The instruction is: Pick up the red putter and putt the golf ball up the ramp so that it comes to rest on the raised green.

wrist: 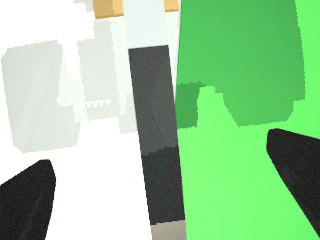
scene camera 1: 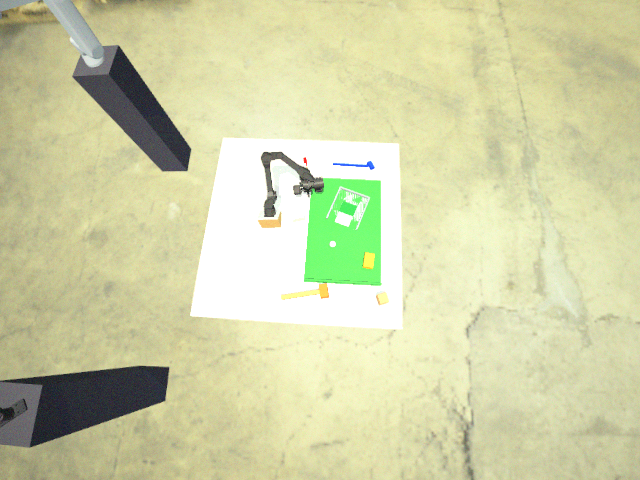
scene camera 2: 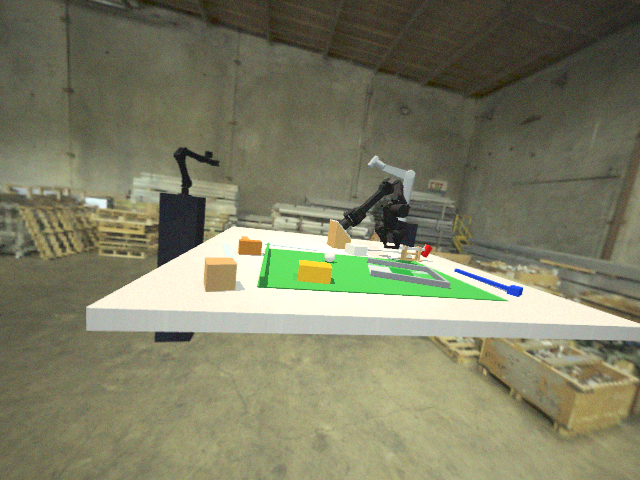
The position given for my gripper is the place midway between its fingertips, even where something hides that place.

Observation:
My gripper (wrist: 163, 155) is open and holds nothing. Further things: an orange cube (scene camera 2: 220, 273) and a green mat (scene camera 1: 344, 262).
The green mat also shows in the wrist view (wrist: 238, 76) and in scene camera 2 (scene camera 2: 350, 274). The wrist view does not show the orange cube: it is out of frame.

